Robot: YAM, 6 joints.
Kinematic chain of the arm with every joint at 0, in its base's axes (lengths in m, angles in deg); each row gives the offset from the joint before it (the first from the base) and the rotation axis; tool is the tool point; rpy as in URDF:
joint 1: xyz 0 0 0.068 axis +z
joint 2: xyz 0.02 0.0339 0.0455 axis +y
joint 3: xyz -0.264 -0.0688 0 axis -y
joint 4: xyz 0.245 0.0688 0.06 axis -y
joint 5: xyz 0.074 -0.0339 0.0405 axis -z
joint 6: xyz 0.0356 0 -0.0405 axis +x
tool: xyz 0 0 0 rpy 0 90 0
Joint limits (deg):
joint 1: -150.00..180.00
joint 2: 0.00..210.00
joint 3: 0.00..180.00
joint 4: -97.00..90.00
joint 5: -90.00..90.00
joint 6: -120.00..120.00
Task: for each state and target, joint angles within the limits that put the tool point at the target. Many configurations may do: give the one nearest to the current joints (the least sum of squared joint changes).
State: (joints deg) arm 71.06 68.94 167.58 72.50 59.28 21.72
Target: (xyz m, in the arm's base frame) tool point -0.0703 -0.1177 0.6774
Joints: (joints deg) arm 47.14 78.60 160.15 63.97 53.26 21.72
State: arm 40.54 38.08 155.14 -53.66 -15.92 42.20
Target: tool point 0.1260 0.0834 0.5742
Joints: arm 30.43 72.54 124.56 -63.25 -13.16 42.20
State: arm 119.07 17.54 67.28 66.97 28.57 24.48
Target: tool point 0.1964 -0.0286 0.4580
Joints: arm 165.54 5.86 58.58 69.97 36.84 24.48
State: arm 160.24 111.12 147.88 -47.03 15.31 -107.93
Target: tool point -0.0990 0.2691 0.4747
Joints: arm 112.71 91.29 120.68 -73.92 20.68 -107.93
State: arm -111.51 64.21 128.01 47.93 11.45 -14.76
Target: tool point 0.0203 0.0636 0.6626
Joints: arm -113.92 53.69 106.63 52.96 11.73 -14.76
